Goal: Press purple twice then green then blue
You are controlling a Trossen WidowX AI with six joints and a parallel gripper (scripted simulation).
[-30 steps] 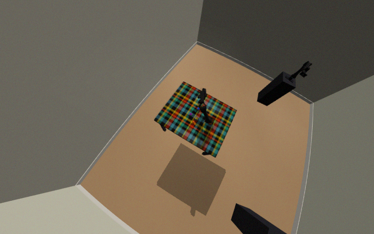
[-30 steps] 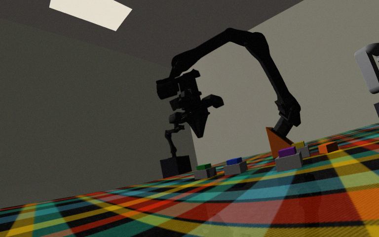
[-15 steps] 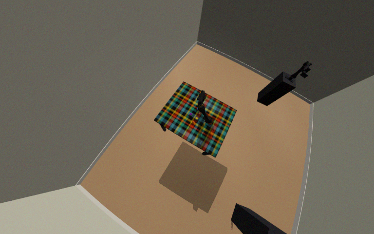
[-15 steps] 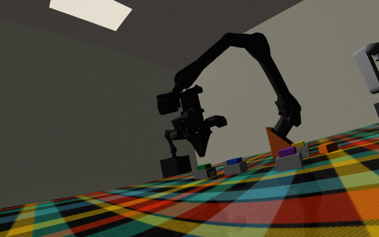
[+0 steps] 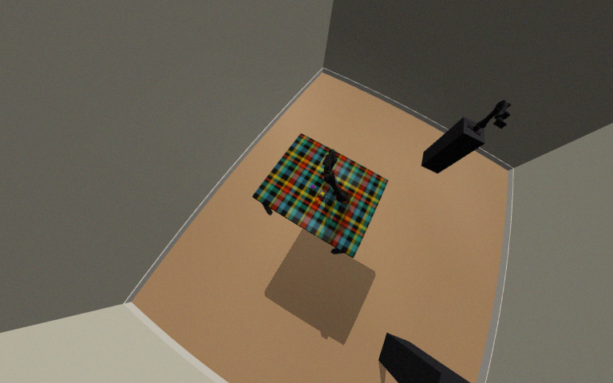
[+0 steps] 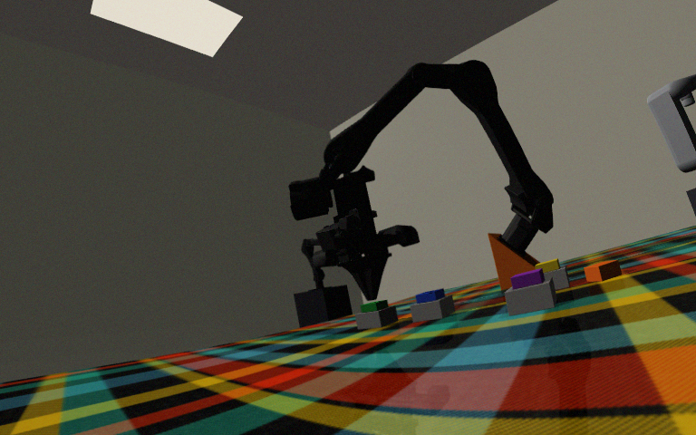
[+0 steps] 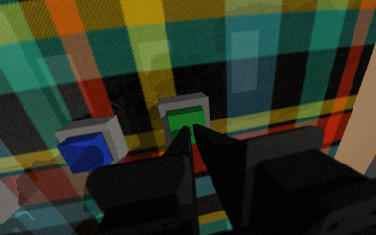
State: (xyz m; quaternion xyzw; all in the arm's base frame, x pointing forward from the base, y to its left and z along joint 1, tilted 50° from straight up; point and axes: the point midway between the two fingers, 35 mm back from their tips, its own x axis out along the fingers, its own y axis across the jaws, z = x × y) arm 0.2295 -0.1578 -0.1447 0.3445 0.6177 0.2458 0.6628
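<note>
Right now the green button is 10 mm below my gripper tip. Round my gripper tip: blue button: 100 mm to the left, 10 mm below; then purple button: 250 mm to the left, 80 mm ahead, 10 mm below; then yellow button: 270 mm to the left, 40 mm behind, 10 mm below.
</note>
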